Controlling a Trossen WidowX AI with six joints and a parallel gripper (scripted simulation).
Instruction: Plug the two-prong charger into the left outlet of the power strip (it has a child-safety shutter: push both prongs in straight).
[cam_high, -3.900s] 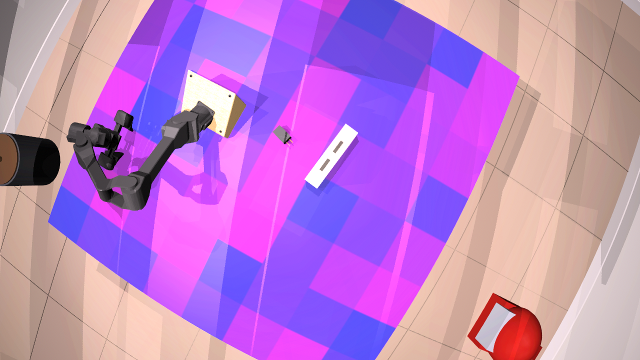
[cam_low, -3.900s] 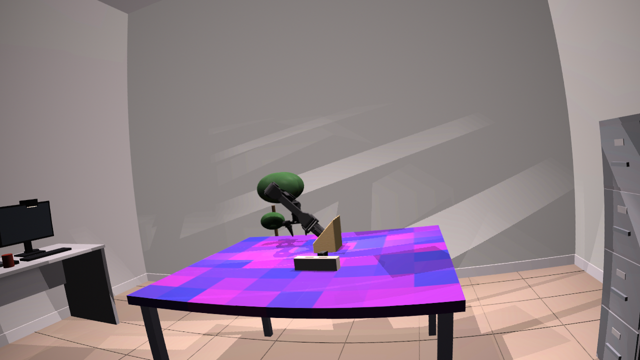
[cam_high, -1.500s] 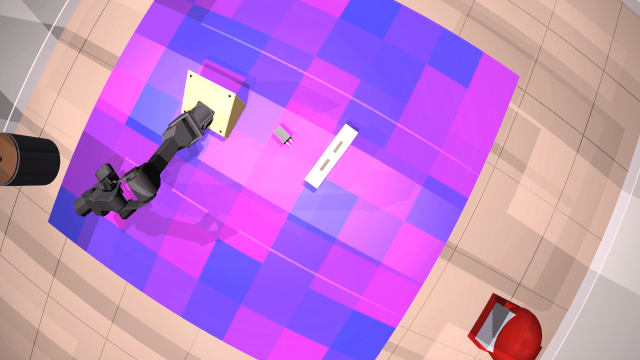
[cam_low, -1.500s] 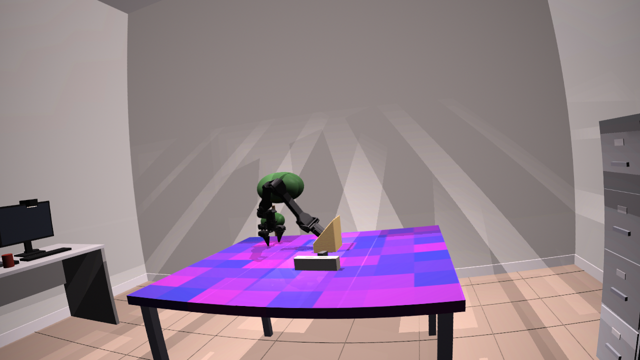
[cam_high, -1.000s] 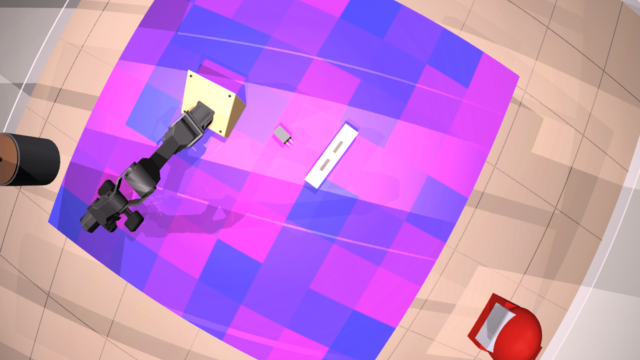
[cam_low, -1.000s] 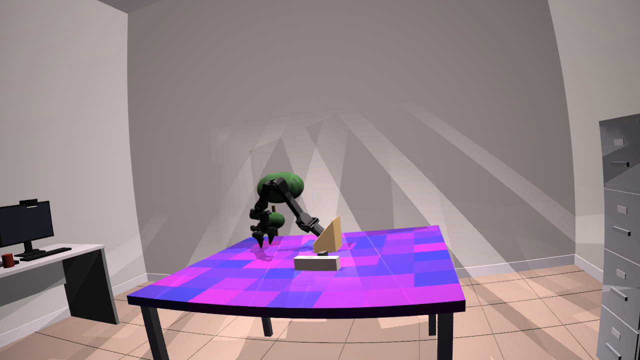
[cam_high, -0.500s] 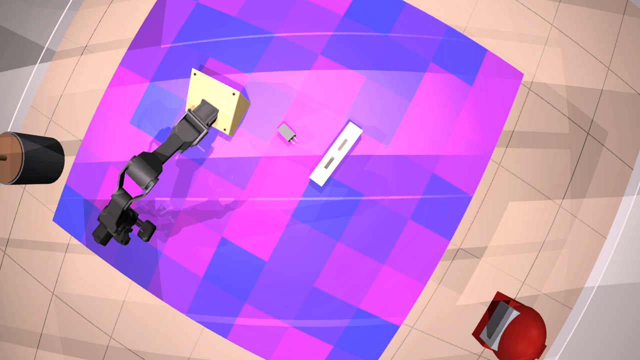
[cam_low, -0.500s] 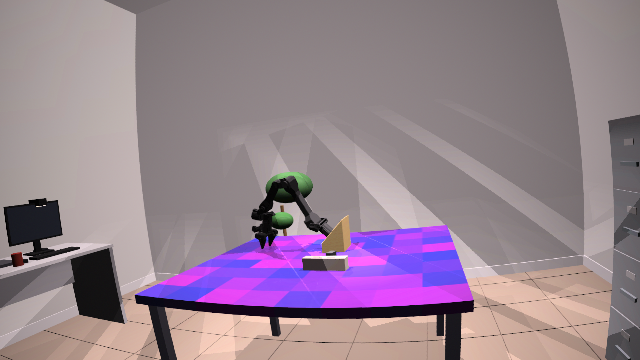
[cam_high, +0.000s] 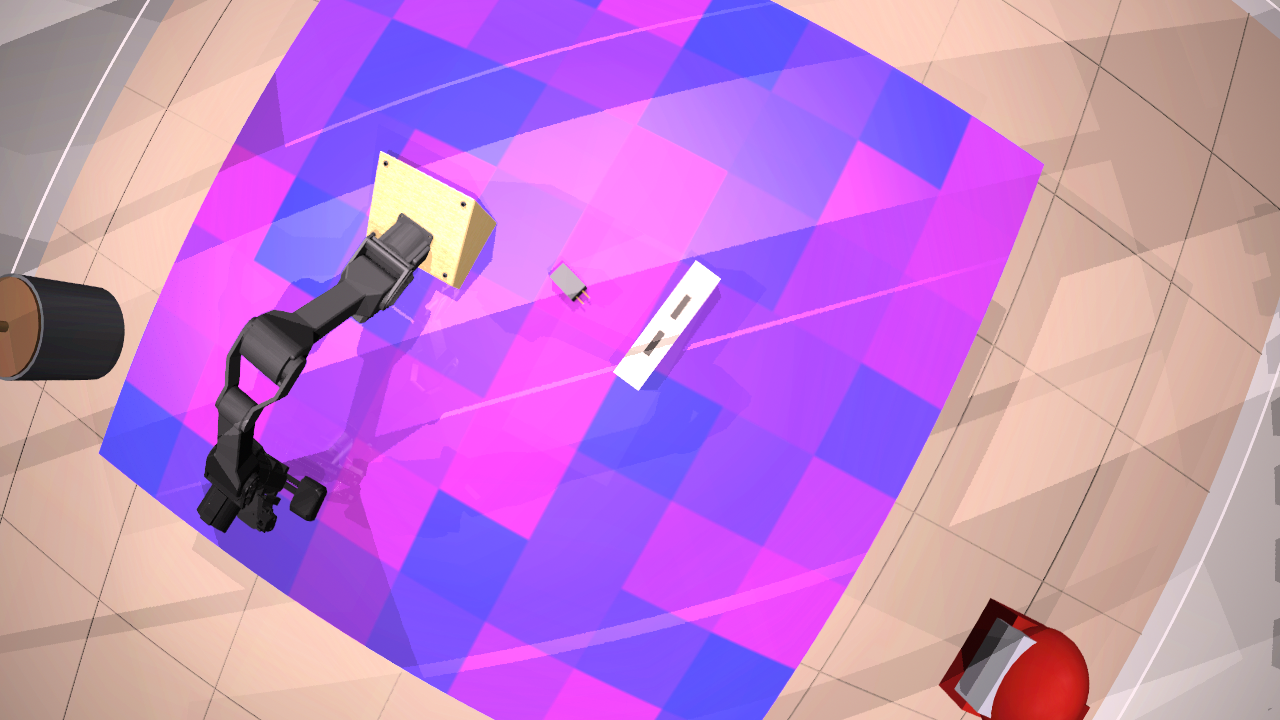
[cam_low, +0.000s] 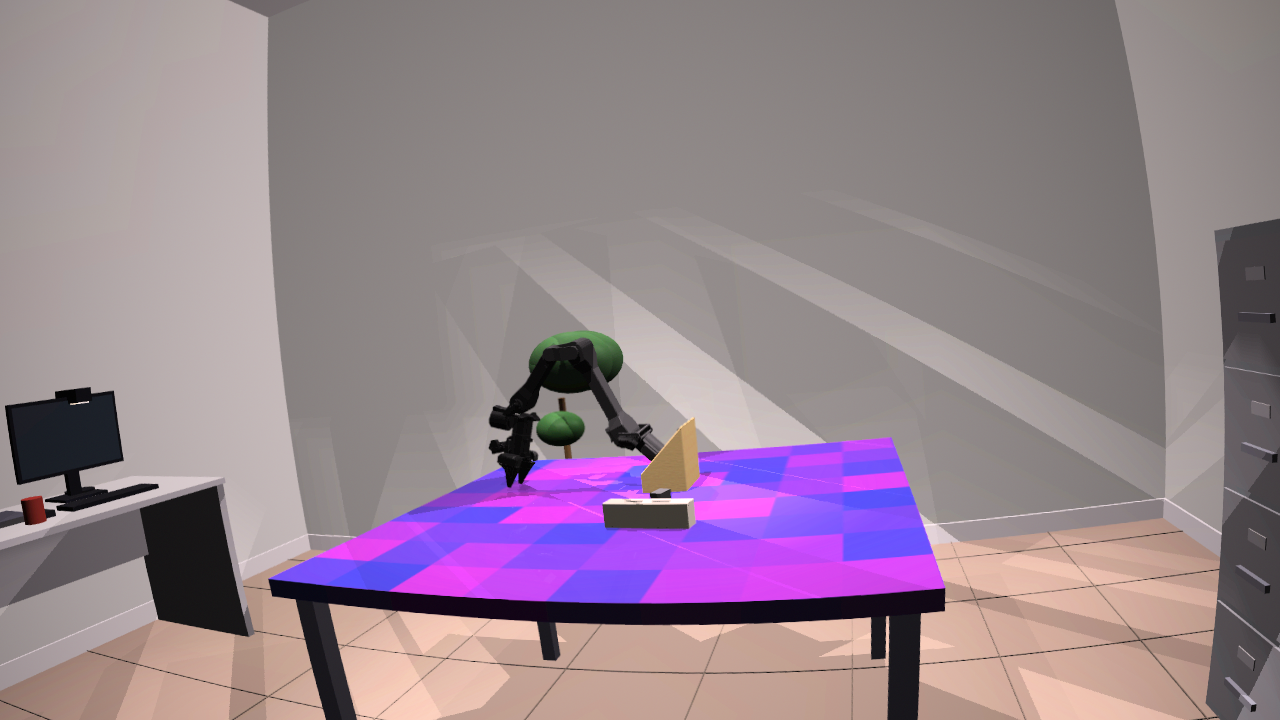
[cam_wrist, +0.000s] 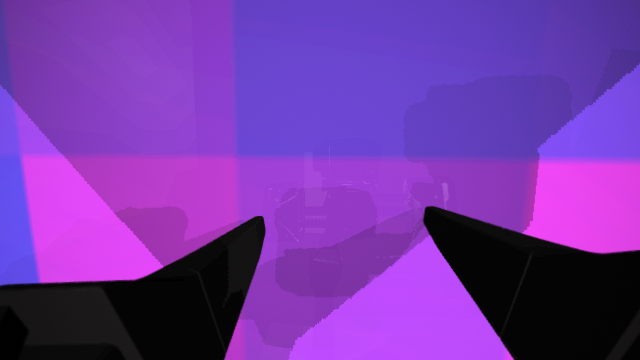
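The two-prong charger is 21 cm ahead of my gripper tip, 53 cm to the left of it and 1 cm above it.
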